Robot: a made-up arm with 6 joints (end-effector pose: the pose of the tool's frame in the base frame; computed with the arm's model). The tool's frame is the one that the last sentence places.
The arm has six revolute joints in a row. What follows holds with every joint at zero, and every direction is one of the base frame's. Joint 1 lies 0.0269 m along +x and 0.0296 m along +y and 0.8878 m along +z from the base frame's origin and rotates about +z. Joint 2 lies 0.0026 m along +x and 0.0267 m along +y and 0.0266 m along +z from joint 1 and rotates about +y. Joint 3 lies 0.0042 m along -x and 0.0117 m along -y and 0.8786 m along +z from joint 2 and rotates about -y. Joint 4 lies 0.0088 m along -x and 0.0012 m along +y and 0.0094 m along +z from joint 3 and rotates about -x. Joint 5 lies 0.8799 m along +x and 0.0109 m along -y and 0.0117 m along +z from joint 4 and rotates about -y. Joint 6 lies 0.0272 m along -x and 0.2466 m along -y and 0.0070 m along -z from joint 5 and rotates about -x. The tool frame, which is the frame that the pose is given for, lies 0.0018 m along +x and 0.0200 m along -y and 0.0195 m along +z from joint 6; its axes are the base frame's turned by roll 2.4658, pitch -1.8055 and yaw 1.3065 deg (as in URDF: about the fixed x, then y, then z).
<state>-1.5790 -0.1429 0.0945 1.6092 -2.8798 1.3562</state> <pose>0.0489 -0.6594 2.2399 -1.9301 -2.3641 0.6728</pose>
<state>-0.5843 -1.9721 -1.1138 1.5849 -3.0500 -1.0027</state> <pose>-0.3152 0.3129 1.4367 -1.2472 -0.2535 2.6438</pose>
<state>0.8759 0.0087 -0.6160 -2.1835 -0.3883 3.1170</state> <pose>0.2785 0.5731 1.1547 -0.8371 -0.1394 1.3162</pose>
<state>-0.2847 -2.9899 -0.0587 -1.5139 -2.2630 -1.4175</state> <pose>-0.8690 0.2438 0.4882 0.0692 0.0840 0.6151</pose>
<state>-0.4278 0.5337 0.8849 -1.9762 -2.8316 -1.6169</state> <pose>1.3068 -0.4630 1.7316 0.9495 2.5796 0.4065</pose>
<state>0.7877 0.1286 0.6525 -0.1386 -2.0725 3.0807</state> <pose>0.7824 0.4707 2.2365 1.7569 0.7972 -1.8572</pose>
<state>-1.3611 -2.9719 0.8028 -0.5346 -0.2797 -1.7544</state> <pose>-0.3691 0.8650 -0.3366 -0.9661 -0.4506 1.6992</pose>
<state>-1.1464 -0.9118 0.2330 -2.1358 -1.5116 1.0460</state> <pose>0.0834 0.1913 2.1671 -0.4489 -0.5592 0.8323</pose>
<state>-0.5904 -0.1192 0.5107 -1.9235 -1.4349 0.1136</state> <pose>0.7010 -0.3321 2.0940 0.9977 0.1268 1.1617</pose>
